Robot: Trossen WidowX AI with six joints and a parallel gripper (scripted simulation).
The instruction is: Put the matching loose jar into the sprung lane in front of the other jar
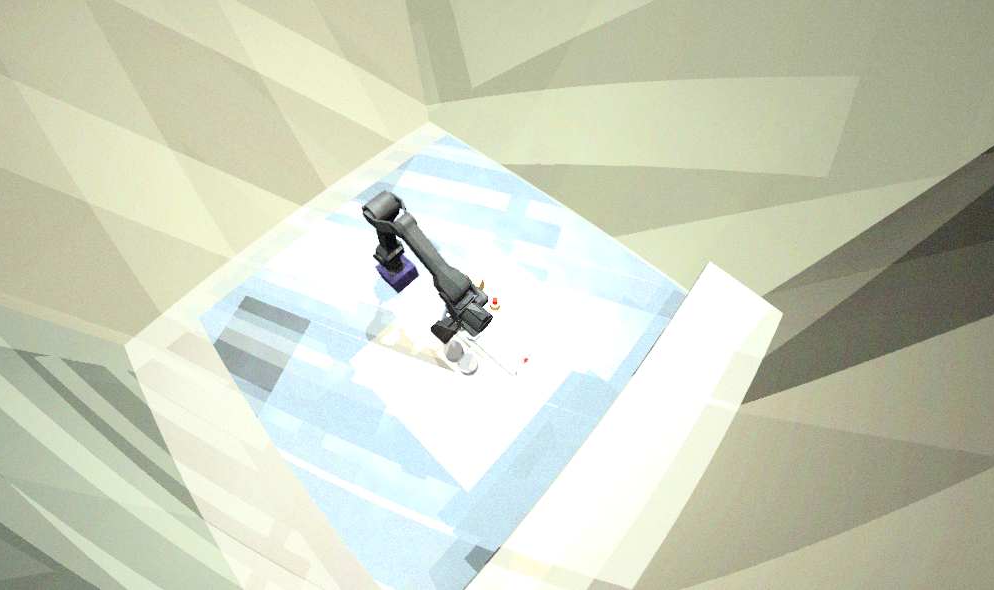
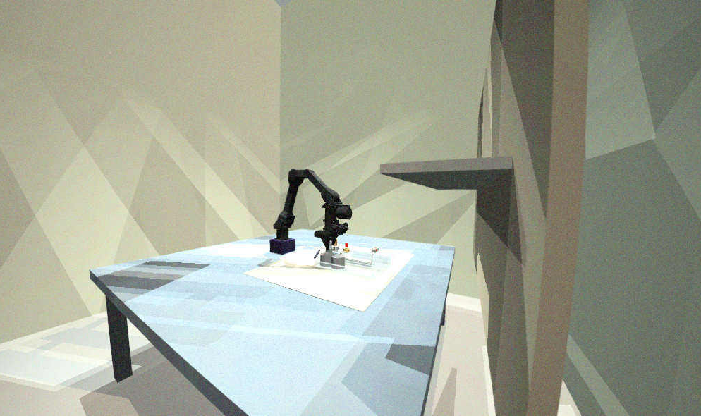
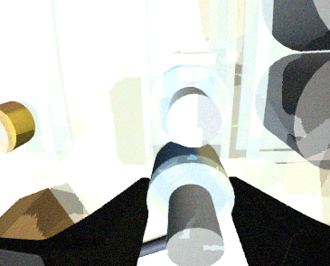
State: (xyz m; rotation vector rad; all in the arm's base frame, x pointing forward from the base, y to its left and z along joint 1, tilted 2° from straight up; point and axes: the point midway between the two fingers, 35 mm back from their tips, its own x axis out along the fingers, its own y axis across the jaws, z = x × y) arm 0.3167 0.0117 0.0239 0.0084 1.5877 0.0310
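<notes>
The white mat is 7 cm ahead of my gripper tip, 1 cm to the right of it and 5 cm below it. Round my gripper tip: pusher lane: 17 cm ahead, 3 cm to the left, 3 cm below.
</notes>
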